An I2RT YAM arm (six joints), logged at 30 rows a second.
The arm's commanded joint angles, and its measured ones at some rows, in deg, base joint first. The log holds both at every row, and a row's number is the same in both.
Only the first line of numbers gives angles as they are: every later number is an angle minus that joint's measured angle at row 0.
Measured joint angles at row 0:
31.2, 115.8, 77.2, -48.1, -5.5, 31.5
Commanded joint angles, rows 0 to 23:
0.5, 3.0, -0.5, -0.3, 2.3, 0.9
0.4, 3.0, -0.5, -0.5, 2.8, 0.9
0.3, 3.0, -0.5, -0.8, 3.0, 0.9
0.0, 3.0, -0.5, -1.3, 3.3, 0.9
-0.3, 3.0, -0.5, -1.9, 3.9, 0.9
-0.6, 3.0, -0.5, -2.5, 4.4, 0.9
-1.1, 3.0, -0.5, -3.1, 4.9, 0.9
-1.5, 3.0, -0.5, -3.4, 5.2, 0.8
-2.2, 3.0, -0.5, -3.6, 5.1, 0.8
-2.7, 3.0, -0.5, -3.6, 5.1, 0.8
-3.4, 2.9, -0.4, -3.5, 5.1, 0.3
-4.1, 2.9, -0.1, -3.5, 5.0, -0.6
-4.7, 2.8, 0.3, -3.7, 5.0, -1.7
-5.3, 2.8, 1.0, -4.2, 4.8, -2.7
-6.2, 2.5, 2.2, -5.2, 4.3, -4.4
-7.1, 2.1, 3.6, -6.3, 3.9, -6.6
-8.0, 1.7, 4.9, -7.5, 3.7, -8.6
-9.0, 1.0, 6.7, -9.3, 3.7, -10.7
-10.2, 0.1, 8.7, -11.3, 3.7, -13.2
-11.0, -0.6, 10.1, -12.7, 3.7, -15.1
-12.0, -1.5, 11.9, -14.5, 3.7, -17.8
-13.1, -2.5, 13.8, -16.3, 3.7, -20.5
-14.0, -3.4, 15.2, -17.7, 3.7, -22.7
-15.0, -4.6, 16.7, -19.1, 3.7, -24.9
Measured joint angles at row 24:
-12.8, 0.1, 12.7, -17.7, 3.0, -15.3
